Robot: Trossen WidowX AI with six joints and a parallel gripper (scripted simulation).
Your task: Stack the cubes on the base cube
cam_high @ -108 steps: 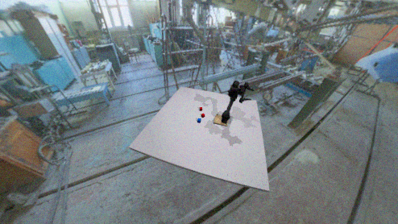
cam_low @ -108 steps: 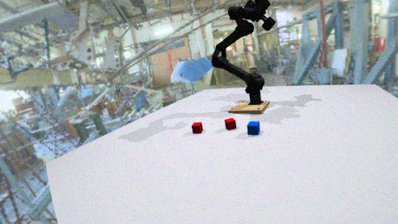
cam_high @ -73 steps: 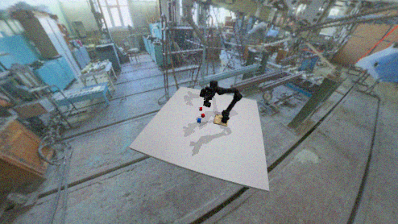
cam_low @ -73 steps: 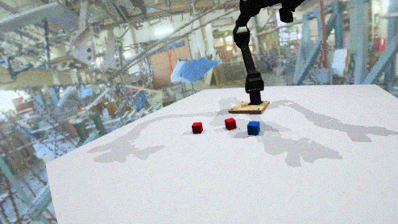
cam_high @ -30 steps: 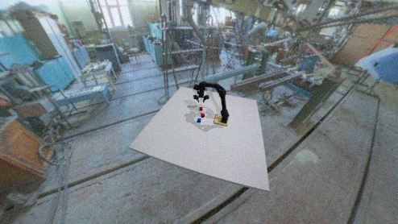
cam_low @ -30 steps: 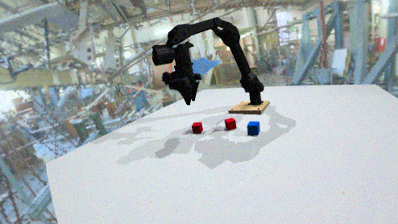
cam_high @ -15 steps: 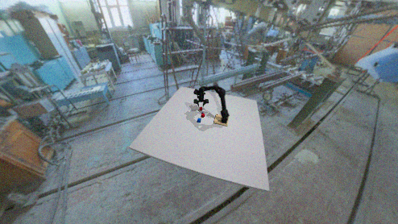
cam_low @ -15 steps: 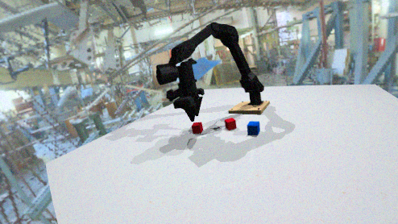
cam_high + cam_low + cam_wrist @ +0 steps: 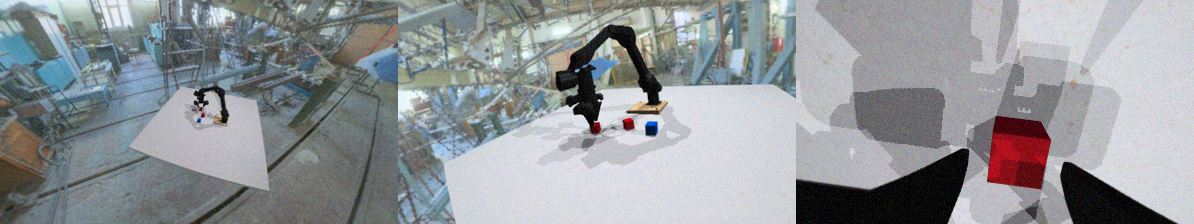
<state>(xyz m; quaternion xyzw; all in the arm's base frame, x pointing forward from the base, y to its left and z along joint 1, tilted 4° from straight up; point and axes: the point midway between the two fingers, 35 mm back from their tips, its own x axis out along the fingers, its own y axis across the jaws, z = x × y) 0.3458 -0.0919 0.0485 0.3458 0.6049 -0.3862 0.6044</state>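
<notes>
Now: the blue base cube 6 cm behind my gripper tip, 21 cm to the left of it and 2 cm below it.
</notes>
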